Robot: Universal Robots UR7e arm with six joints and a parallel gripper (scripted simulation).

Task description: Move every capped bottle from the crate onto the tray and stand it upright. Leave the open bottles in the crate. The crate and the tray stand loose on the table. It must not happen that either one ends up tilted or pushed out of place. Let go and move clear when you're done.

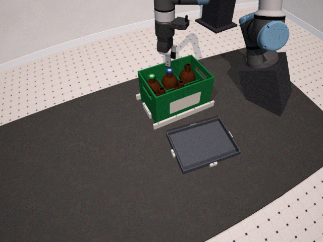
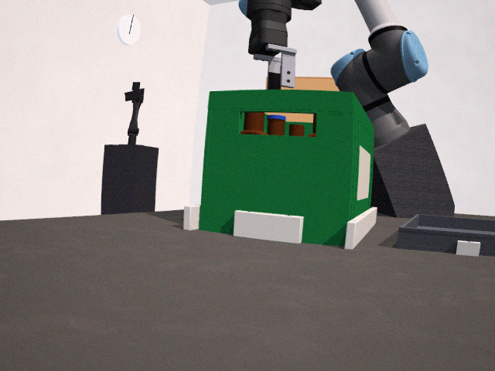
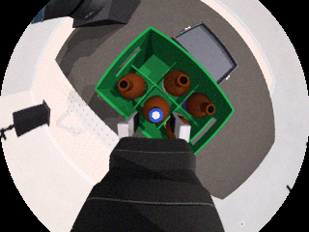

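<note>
The blue-capped bottle lies 14 cm below my hand. Round my hand: crate: 1 cm ahead, 5 cm to the left, 14 cm below; then grey tray: 6 cm ahead, 31 cm to the left, 21 cm below; then open bottle: 9 cm behind, 1 cm to the left, 14 cm below.
</note>
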